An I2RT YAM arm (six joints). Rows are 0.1 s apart.
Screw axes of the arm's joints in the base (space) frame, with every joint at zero. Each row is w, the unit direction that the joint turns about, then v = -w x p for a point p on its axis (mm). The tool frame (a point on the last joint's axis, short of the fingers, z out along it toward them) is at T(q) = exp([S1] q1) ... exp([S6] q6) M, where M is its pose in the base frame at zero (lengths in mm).
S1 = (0, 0, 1, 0.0, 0.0, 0.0)
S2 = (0, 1, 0, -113.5, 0.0, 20.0)
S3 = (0, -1, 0, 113.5, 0.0, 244.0)
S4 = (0, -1, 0, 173.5, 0.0, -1.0)
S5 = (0, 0, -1, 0.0, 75.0, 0.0)
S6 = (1, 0, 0, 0.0, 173.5, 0.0)
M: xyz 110.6 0.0 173.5 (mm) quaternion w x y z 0.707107 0 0.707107 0
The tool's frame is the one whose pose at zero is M.
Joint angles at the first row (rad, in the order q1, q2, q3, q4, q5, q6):
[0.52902, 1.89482, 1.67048, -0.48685, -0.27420, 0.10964]
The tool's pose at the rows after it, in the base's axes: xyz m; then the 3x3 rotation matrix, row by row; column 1 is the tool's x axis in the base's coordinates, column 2 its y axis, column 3 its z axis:
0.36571, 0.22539, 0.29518; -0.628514, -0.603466, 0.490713; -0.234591, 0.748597, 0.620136; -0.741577, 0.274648, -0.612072
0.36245, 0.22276, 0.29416; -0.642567, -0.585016, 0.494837; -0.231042, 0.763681, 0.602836; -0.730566, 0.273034, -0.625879
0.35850, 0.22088, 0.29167; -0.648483, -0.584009, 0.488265; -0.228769, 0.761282, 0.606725; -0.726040, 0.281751, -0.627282
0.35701, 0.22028, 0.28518; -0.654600, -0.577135, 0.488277; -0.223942, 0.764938, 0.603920; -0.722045, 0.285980, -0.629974
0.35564, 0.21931, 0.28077; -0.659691, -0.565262, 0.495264; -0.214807, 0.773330, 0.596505; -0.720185, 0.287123, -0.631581
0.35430, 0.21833, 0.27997; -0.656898, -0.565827, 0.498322; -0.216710, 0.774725, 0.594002; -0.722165, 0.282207, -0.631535
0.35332, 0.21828, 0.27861; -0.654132, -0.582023, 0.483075; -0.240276, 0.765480, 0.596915; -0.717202, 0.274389, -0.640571
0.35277, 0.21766, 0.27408; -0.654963, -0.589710, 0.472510; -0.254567, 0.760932, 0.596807; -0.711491, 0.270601, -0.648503
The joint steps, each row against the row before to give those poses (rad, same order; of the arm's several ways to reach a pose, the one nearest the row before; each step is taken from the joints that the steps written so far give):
[-0.00058, -0.03948, -0.06568, 0.04396, -0.01808, 0.01001]
[-0.00005, -0.01284, -0.01538, -0.01193, 0.01769, 0.00997]
[0.00033, -0.01566, -0.02882, 0.00960, -0.00669, 0.00568]
[0.00081, -0.00447, -0.03037, 0.02297, 0.00314, 0.00807]
[0.00053, -0.00579, -0.02465, 0.01926, 0.01071, 0.01091]
[-0.00009, -0.00645, -0.01148, 0.00597, 0.00378, -0.00343]
[0.00023, 0.00112, 0.00059, -0.01446, -0.01044, -0.02220]
[-0.00114, 0.00178, -0.01189, 0.00094, -0.00630, -0.01308]

